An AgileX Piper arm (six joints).
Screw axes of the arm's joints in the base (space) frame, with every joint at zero. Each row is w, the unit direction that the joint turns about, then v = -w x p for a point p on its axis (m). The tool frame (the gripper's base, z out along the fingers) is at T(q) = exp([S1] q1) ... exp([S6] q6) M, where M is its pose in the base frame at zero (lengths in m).
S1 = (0, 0, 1, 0.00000, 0.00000, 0.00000)
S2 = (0, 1, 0, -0.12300, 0.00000, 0.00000)
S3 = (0, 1, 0, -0.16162, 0.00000, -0.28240)
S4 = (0.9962, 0, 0.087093, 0.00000, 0.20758, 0.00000)
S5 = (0, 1, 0, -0.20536, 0.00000, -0.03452)
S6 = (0.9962, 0, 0.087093, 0.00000, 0.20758, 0.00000)
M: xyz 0.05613 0.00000 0.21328 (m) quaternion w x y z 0.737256 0 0.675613 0
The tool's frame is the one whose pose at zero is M.
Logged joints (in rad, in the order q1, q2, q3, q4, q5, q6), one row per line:
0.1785 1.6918 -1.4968 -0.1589 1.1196 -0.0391
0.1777 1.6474 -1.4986 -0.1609 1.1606 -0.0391
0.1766 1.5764 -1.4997 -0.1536 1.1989 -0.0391
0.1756 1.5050 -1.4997 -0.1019 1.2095 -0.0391
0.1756 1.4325 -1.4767 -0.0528 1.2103 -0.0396
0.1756 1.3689 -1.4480 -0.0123 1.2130 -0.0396
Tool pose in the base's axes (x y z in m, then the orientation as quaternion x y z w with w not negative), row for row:
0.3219 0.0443 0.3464 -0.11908 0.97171 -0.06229 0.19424
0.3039 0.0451 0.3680 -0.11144 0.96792 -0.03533 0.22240
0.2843 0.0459 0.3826 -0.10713 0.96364 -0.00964 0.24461
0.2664 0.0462 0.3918 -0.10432 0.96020 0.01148 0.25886
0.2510 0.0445 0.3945 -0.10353 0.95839 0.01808 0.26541
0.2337 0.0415 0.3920 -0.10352 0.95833 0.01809 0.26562
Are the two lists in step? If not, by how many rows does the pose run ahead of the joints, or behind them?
The pose runs 2 rows ahead of the joints: the pose in row i belongs to the joints in row i + 2.
